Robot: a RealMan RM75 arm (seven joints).
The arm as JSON. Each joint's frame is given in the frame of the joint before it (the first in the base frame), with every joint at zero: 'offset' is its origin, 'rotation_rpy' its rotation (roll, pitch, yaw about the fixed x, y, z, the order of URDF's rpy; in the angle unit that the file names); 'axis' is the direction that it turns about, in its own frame. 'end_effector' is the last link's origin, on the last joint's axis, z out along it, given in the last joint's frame.
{
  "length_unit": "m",
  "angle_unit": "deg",
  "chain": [
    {
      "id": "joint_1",
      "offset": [
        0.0,
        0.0,
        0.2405
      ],
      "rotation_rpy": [
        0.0,
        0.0,
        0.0
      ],
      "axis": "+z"
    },
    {
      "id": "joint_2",
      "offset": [
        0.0,
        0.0,
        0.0
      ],
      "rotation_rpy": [
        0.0,
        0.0,
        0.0
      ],
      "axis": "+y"
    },
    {
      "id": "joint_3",
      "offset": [
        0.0,
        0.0,
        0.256
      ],
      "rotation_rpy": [
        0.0,
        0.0,
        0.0
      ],
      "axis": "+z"
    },
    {
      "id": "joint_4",
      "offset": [
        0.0,
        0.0,
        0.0
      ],
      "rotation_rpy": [
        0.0,
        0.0,
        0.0
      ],
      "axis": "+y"
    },
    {
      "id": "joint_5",
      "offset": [
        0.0,
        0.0,
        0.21
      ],
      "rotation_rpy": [
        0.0,
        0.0,
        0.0
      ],
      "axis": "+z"
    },
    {
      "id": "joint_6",
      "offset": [
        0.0,
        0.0,
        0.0
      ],
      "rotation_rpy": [
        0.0,
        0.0,
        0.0
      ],
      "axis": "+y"
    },
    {
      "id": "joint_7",
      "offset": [
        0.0,
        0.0,
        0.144
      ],
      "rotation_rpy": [
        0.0,
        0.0,
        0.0
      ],
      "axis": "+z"
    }
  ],
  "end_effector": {
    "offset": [
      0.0,
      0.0,
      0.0
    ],
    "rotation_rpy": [
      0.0,
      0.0,
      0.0
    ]
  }
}
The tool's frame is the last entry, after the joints.
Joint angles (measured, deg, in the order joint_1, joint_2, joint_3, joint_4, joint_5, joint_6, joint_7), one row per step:
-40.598, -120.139, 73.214, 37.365, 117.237, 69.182, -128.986
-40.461, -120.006, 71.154, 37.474, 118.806, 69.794, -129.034
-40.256, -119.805, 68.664, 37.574, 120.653, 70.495, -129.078
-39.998, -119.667, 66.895, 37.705, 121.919, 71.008, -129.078
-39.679, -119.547, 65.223, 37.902, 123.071, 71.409, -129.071
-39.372, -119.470, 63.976, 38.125, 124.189, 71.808, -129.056
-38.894, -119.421, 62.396, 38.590, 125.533, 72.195, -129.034
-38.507, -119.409, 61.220, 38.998, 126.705, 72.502, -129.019
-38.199, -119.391, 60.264, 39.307, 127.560, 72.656, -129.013
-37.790, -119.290, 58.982, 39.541, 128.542, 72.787, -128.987
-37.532, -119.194, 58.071, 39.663, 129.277, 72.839, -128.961
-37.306, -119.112, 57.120, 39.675, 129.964, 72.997, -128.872
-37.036, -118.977, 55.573, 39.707, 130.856, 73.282, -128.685
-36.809, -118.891, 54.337, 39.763, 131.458, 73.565, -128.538
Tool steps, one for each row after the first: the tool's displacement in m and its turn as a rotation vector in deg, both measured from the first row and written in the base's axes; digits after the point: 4 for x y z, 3 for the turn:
-0.0043, 0.0017, 0.0050, 0.567, 0.267, 0.714
-0.0101, 0.0035, 0.0114, 1.291, 0.588, 1.681
-0.0146, 0.0043, 0.0159, 1.823, 0.769, 2.436
-0.0192, 0.0050, 0.0204, 2.446, 0.916, 3.194
-0.0234, 0.0049, 0.0238, 2.786, 1.245, 3.719
-0.0285, 0.0049, 0.0283, 3.425, 1.607, 4.375
-0.0328, 0.0046, 0.0316, 3.859, 2.031, 4.842
-0.0362, 0.0045, 0.0343, 4.317, 2.321, 5.273
-0.0412, 0.0043, 0.0382, 4.974, 2.632, 6.007
-0.0450, 0.0043, 0.0410, 5.453, 2.918, 6.527
-0.0486, 0.0038, 0.0434, 5.783, 3.097, 7.061
-0.0533, 0.0036, 0.0475, 6.360, 3.170, 7.818
-0.0567, 0.0032, 0.0505, 6.803, 3.094, 8.432

